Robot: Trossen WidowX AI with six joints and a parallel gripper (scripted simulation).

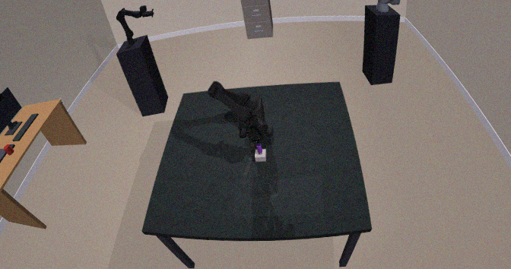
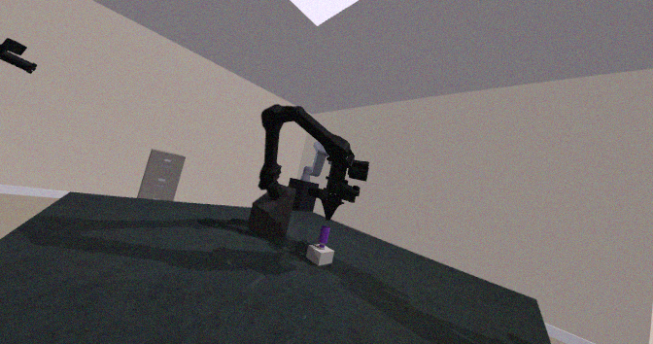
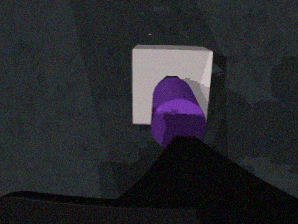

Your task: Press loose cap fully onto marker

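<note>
My gripper tip is now 5 cm above the marker cap.
</note>
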